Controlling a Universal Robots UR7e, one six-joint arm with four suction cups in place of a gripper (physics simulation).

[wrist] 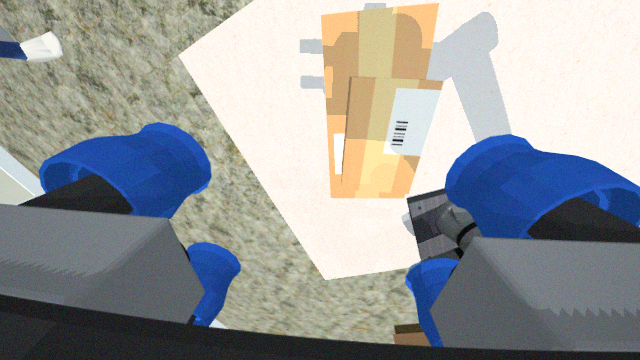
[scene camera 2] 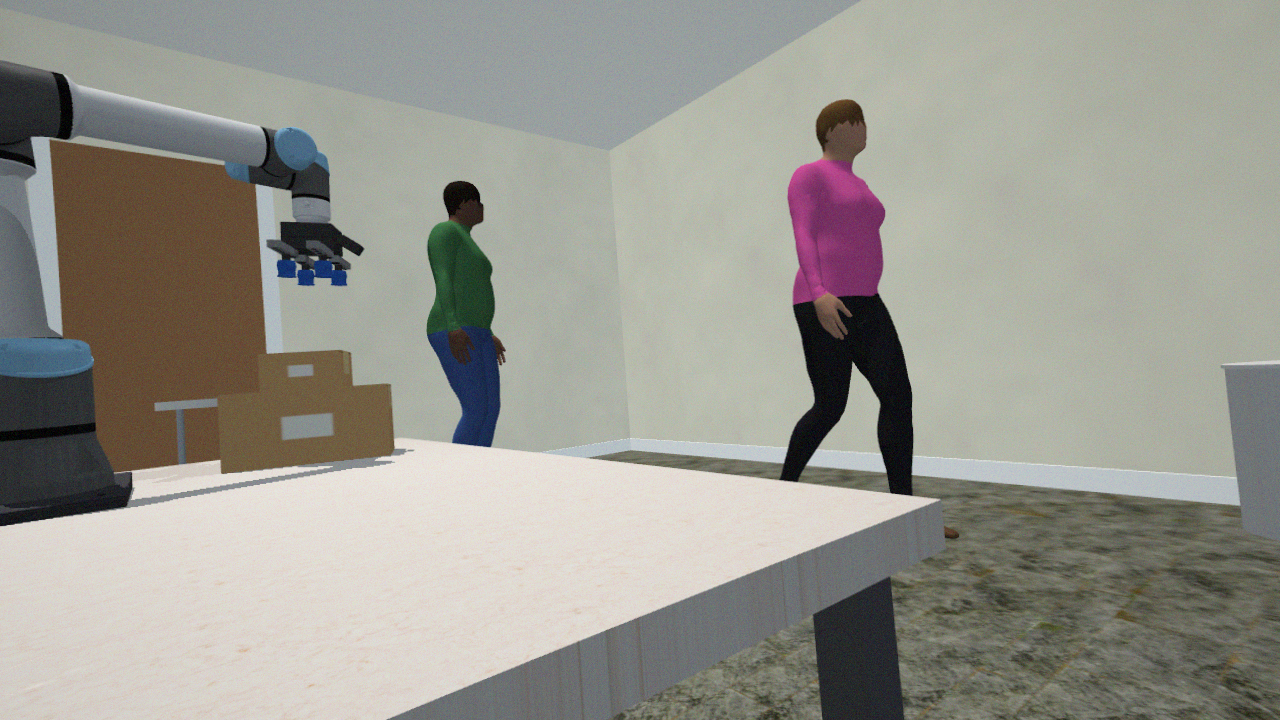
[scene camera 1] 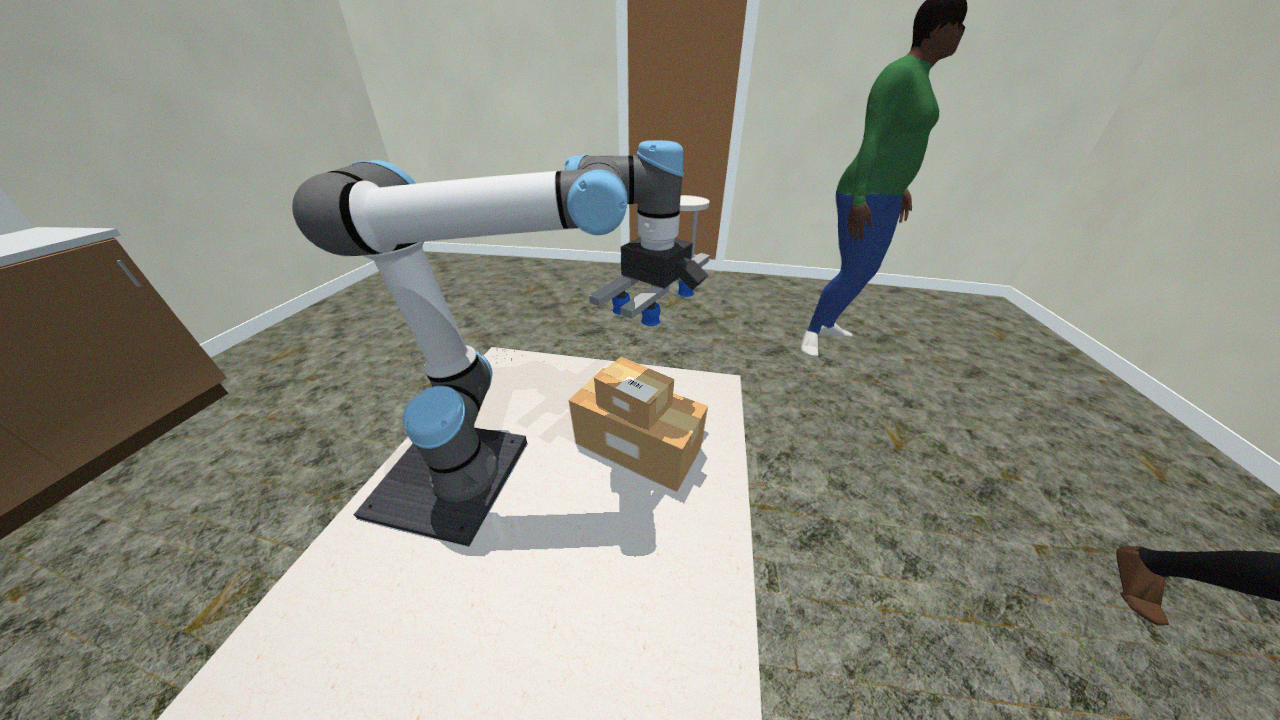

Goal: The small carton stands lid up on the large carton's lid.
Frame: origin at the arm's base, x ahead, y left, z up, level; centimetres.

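Seen in the pictures: hand, tool point: (wrist: 322,229) (scene camera 2: 314,281); arm's base, link origin: (wrist: 461,214) (scene camera 2: 43,492) (scene camera 1: 466,473).
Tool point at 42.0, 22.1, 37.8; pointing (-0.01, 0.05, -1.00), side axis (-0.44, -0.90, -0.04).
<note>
Pixels of each thing's top centre, then the offset from my tool point to it, as dx, dy, dz. Level surfaces: height alone.
- small carton, top centre: (wrist: 384,143) (scene camera 1: 634,378) (scene camera 2: 306,353) -3.6, -5.5, -16.8
- large carton, top centre: (wrist: 371,125) (scene camera 1: 637,403) (scene camera 2: 312,388) -2.8, -5.2, -24.6
- table, surface height: dz -40.0
The small carton (scene camera 1: 633,391) (scene camera 2: 305,369) (wrist: 385,135) stands upright on the lid of the large carton (scene camera 1: 637,443) (scene camera 2: 306,426) (wrist: 376,40). Its top, with tape and a white barcode label, faces up. It sits toward one end of the large carton's lid, and the other end of that lid shows bare. The large carton stands on the table. My gripper (scene camera 1: 651,308) (scene camera 2: 312,273), with its blue suction cups, hangs well above both cartons with a gap below the cups. It is open and holds nothing. In the wrist view the cups show at both sides.
The table (scene camera 1: 537,626) (scene camera 2: 537,537) (wrist: 260,100) bears the cartons and the arm's dark base plate (scene camera 1: 393,510). A person in green (scene camera 1: 904,125) (scene camera 2: 459,277) stands beyond the table. A person in pink (scene camera 2: 838,232) stands to the right in scene camera 2. A stool (scene camera 1: 693,203) stands behind the gripper.
</note>
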